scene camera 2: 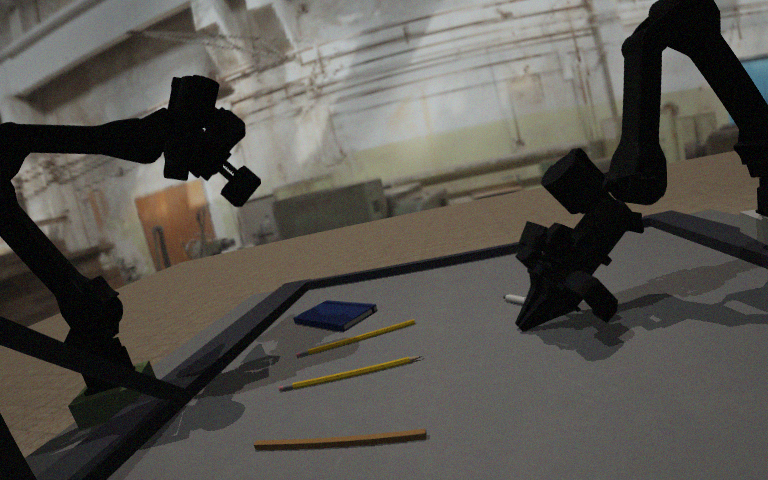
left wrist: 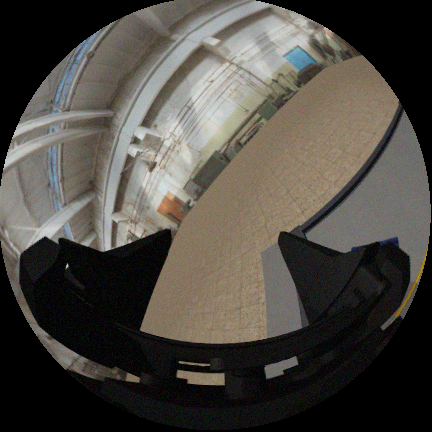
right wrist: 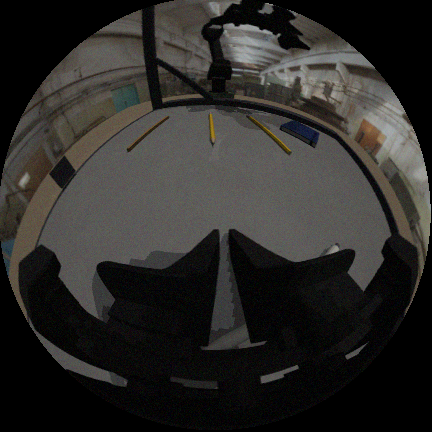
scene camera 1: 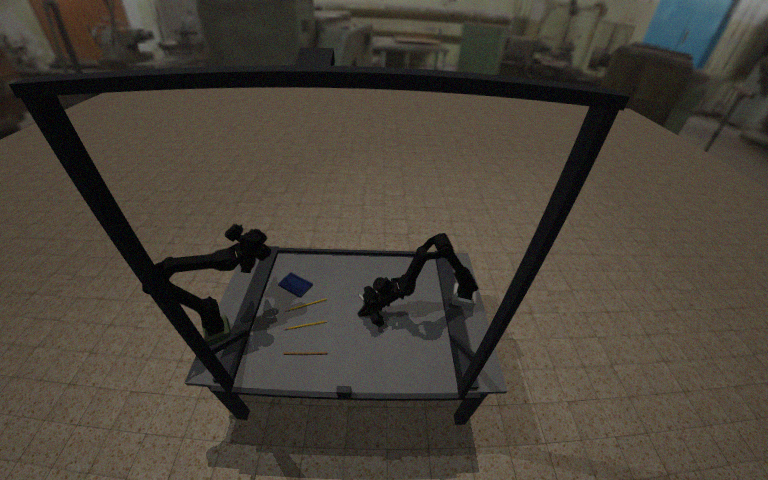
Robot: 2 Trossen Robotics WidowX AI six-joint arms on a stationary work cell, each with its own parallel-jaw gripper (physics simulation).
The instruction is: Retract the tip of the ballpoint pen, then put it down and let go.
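Places are measured from the left arm's base along level axes (x right, y ahead, z up), in metres.
Pixels of known places: left gripper, fingertip midpoint: [scene camera 2: 225, 166] [left wrist: 226, 236]; right gripper, fingertip midpoint: [scene camera 2: 519, 327] [right wrist: 223, 234] [scene camera 1: 358, 314]; left arm's base, link origin: [right wrist: 218, 91] [scene camera 1: 215, 327]; right arm's base, link origin: [scene camera 1: 465, 293].
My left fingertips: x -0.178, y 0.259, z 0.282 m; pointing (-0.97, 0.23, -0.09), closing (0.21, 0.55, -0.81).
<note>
Ahead of a thing's pixels: the offset from my left fingertips to its top centre. Level surfaces: height alone.
The ballpoint pen @(dx +0.349, dy +0.373, dz -0.309 m) [scene camera 1: 361, 296] [scene camera 2: 514, 298] [right wrist: 333, 249] is pale and lies on the table by my right gripper. One end sticks out to the left of the fingers in scene camera 2. In the right wrist view it slants behind the right-hand finger, and part shows through the slit near the finger bases; its middle is hidden, as is the state of its tip. My right gripper [scene camera 1: 360, 313] [scene camera 2: 521, 328] [right wrist: 223, 234] is shut but for a narrow slit, tips low at the table, with no pen between the tips. My left gripper [left wrist: 226, 236] is open and empty, high beyond the table's left edge.
A blue notebook @(dx +0.081, dy +0.122, dz -0.310 m) [scene camera 1: 295, 284] [scene camera 2: 335, 315] [right wrist: 300, 132], two yellow pencils @(dx +0.218, dy +0.125, dz -0.315 m) [scene camera 2: 356, 337] @(dx +0.318, dy +0.087, dz -0.314 m) [scene camera 2: 351, 373] and an orange stick @(dx +0.440, dy +0.036, dz -0.315 m) [scene camera 1: 305, 353] [scene camera 2: 339, 439] [right wrist: 148, 133] lie on the left part of the table @(dz -0.322 m) [scene camera 1: 390, 367]. Dark frame posts [scene camera 1: 538, 249] rise at its sides.
</note>
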